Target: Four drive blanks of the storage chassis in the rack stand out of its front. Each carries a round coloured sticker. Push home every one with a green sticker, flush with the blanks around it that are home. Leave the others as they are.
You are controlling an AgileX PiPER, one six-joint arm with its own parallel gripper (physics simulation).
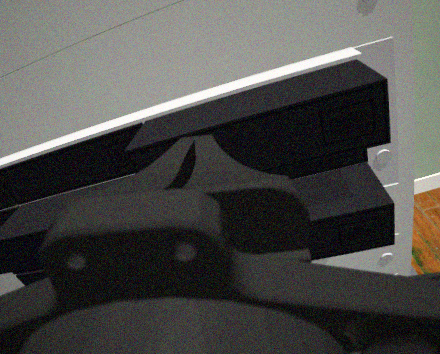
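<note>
My gripper (199,157) is shut, its fingertips together and nothing held. The tips are in front of the upper dark drive blank (295,132), towards the left end of its front face, and look close against it; contact cannot be told for sure. This blank stands out below the white edge strip. No sticker shows on its visible face; the part behind the fingers is hidden. A lower dark drive blank (355,225) also stands out at the right, partly covered by the gripper. Another dark top surface (55,212) shows at the left; whether it belongs to the same blank is hidden.
The grey chassis top (150,55) ends in a bright white strip (240,85) above the blanks. A grey rack post (402,120) with round studs (383,157) stands at the right. Beyond it are a green wall (427,90) and a wooden floor (429,220).
</note>
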